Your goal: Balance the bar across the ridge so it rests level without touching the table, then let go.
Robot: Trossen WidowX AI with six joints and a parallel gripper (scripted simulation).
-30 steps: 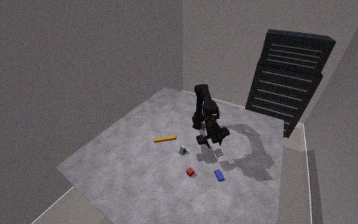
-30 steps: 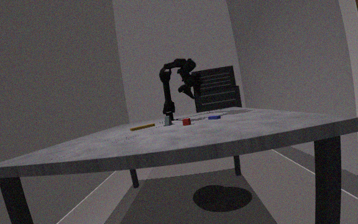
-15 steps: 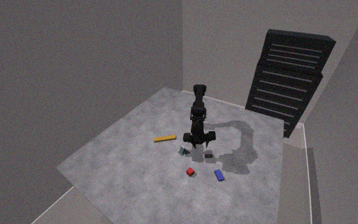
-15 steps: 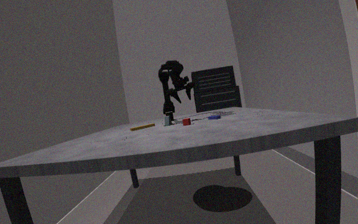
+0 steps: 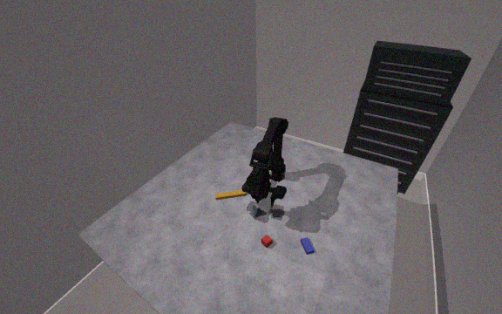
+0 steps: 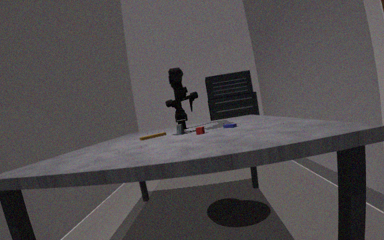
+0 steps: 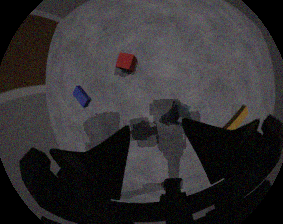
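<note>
Right now the yellow bar is 5 cm behind my gripper tip, 23 cm to the right of it and 10 cm below it. Round my gripper tip: red cube (11 cm ahead, 7 cm to the left, 10 cm below); then blue block (4 cm ahead, 23 cm to the left, 10 cm below).
</note>
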